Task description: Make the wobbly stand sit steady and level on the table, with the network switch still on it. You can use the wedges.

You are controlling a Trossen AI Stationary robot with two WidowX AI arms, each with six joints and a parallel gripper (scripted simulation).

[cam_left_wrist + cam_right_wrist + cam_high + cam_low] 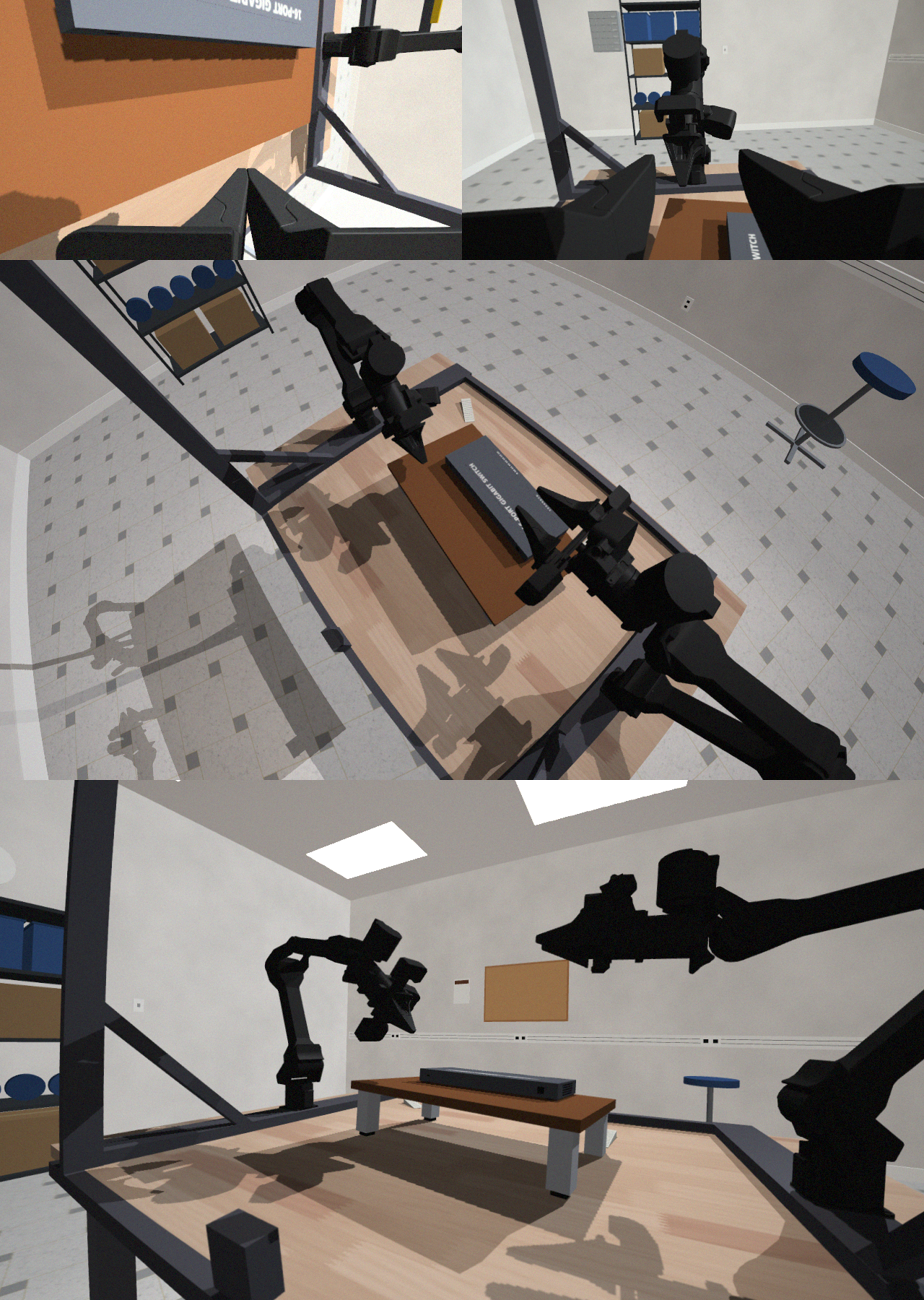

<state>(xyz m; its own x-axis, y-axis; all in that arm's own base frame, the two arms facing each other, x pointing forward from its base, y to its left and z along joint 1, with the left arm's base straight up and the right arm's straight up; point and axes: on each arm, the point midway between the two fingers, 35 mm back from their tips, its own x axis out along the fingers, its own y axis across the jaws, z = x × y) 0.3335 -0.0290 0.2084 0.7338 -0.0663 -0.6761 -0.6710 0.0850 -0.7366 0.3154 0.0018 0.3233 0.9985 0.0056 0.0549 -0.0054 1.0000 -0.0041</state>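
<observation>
Right now the dark grey network switch is 10 cm ahead of my right hand, 14 cm to the left of it and 23 cm below it. From my right hand the other things lie so: dark frame rail: 37 cm ahead, 15 cm to the left, 33 cm below; brown stand: 4 cm ahead, 15 cm to the left, 29 cm below.
</observation>
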